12 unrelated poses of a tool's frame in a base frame.
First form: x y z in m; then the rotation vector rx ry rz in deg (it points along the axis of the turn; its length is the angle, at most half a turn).
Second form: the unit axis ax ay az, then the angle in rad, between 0 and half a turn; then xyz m. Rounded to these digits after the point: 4 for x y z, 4 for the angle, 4 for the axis.
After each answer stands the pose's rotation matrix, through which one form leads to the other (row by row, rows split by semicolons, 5 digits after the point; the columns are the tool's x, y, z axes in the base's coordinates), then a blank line. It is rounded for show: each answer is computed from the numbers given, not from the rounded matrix.
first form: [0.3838, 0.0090, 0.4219, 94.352, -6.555, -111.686]
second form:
[0.6447, -0.0448, -0.7631, 2.5543, 0.3838, 0.0090, 0.4219]
-0.07084 0.36993 -0.92636; -0.47575 -0.82879 -0.29458; -0.87672 0.41985 0.23471

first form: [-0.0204, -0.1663, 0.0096, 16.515, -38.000, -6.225]
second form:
[0.3942, -0.9070, -0.1486, 0.7313, -0.0204, -0.1663, 0.0096]
0.78405 0.00782 -0.62065; -0.19062 0.95463 -0.22878; 0.59070 0.29768 0.74997

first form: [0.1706, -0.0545, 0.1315, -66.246, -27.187, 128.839]
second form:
[-0.4494, -0.1844, 0.8741, 2.5726, 0.1706, -0.0545, 0.1315]
-0.47032 -0.31818 -0.82314; 0.62363 -0.77979 -0.05490; -0.62441 -0.53916 0.56517

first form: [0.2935, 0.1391, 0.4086, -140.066, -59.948, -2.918]
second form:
[-0.9192, -0.3934, -0.0191, 2.6596, 0.2935, 0.1391, 0.4086]
0.70741 0.69088 -0.14916; 0.67313 -0.59417 0.44029; 0.21556 -0.41187 -0.88538

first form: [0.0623, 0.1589, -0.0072, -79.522, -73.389, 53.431]
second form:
[-0.6589, -0.6081, 0.4427, 2.1063, 0.0623, 0.1589, -0.0072]
0.14545 0.22443 -0.96357; 0.98593 0.04821 0.16006; 0.08237 -0.97330 -0.21426

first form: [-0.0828, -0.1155, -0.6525, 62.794, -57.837, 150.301]
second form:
[0.3633, -0.3346, 0.8695, 3.0169, -0.0828, -0.1155, -0.6525]
-0.72932 -0.35032 0.58768; -0.13400 -0.76919 -0.62481; 0.67093 -0.53444 0.51404

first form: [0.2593, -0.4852, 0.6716, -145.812, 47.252, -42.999]
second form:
[-0.9159, 0.2968, -0.2701, 2.7785, 0.2593, -0.4852, 0.6716]
0.68839 -0.43007 0.58409; -0.62195 -0.76433 0.17023; 0.37323 -0.48046 -0.79364

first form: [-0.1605, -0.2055, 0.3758, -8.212, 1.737, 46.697]
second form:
[-0.1731, 0.0366, 0.9842, 0.8281, -0.1605, -0.2055, 0.3758]
0.68599 -0.72706 -0.02818; 0.72296 0.67673 0.13916; -0.08211 -0.11583 0.98987

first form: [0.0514, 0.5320, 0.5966, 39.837, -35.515, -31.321]
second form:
[0.6438, -0.5739, -0.5061, 1.0800, 0.0514, 0.5320, 0.5966]
0.69041 0.25107 -0.67845; -0.64175 0.64544 -0.41420; 0.33391 0.72136 0.60674

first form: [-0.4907, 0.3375, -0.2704, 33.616, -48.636, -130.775]
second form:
[0.2342, -0.3389, -0.9112, 2.5049, -0.4907, 0.3375, -0.2704]
-0.70508 0.39857 -0.58652; -0.68497 -0.59687 0.41781; -0.18355 0.69634 0.69385

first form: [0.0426, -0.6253, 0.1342, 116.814, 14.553, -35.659]
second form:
[0.9497, 0.1183, -0.2899, 2.1467, 0.0426, -0.6253, 0.1342]
0.84855 0.41671 -0.32606; -0.06958 -0.52301 -0.84948; -0.52452 0.74352 -0.41481

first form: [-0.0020, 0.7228, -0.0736, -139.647, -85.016, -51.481]
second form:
[-0.8147, -0.4960, -0.3003, 2.9916, -0.0020, 0.7228, -0.0736]
0.33133 0.84856 0.41252; 0.75877 -0.49950 0.41805; 0.56079 0.17450 -0.80936

